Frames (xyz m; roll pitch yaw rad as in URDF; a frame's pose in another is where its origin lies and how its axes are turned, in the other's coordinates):
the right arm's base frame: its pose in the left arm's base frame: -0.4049 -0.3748 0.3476 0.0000 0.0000 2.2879
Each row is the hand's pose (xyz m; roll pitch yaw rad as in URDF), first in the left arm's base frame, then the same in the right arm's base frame.
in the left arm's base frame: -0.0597 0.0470 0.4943 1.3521 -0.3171 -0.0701
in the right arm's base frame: 0.0910 -0.5374 0.1467 1.3521 -0.3171 -2.3580
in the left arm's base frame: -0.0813 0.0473 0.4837 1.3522 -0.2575 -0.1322
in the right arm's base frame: 0.1055 -0.5213 0.1361 1.3522 -0.2575 -2.4201
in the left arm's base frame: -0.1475 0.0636 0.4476 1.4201 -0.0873 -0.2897
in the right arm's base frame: 0.1613 -0.4821 0.1000 1.4201 -0.0873 -2.5776
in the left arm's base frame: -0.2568 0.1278 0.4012 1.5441 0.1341 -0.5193
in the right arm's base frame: 0.2815 -0.4419 0.0536 1.5441 0.1341 -2.8072
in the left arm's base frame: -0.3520 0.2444 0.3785 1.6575 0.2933 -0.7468
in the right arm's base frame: 0.4319 -0.4468 0.0309 1.6575 0.2933 -3.0347
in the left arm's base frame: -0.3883 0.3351 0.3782 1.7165 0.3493 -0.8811
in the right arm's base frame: 0.5242 -0.4791 0.0306 1.7165 0.3493 3.1142
